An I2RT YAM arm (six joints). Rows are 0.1 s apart.
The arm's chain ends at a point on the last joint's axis. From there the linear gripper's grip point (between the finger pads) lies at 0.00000 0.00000 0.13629 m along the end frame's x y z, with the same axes.
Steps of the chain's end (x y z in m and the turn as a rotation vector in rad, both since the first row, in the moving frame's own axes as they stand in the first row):
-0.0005 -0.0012 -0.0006 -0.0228 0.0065 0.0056
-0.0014 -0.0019 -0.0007 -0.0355 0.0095 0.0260
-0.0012 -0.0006 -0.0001 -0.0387 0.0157 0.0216
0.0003 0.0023 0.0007 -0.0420 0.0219 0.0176
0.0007 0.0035 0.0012 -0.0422 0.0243 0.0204
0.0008 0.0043 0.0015 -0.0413 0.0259 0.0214
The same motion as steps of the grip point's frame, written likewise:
0.0004 0.0019 -0.0006 -0.0228 0.0065 0.0056
-0.0002 0.0030 -0.0008 -0.0355 0.0095 0.0260
0.0009 0.0047 -0.0002 -0.0387 0.0157 0.0216
0.0032 0.0080 0.0005 -0.0420 0.0219 0.0176
0.0040 0.0093 0.0010 -0.0422 0.0243 0.0204
0.0043 0.0100 0.0013 -0.0413 0.0259 0.0214

